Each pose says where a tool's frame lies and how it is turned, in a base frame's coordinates. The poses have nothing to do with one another.
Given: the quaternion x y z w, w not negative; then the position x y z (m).
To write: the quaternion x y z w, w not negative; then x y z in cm. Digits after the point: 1 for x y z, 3 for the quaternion.
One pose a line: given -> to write
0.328 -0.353 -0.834 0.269 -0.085 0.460 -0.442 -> 0.328 -0.353 -0.834 0.269 -8.5 46.0 -44.2
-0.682 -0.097 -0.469 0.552 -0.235 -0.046 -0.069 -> -0.682 -0.097 -0.469 0.552 -23.5 -4.6 -6.9
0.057 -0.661 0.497 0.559 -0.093 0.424 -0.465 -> 0.057 -0.661 0.497 0.559 -9.3 42.4 -46.5
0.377 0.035 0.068 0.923 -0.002 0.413 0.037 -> 0.377 0.035 0.068 0.923 -0.2 41.3 3.7
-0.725 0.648 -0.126 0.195 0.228 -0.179 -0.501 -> -0.725 0.648 -0.126 0.195 22.8 -17.9 -50.1
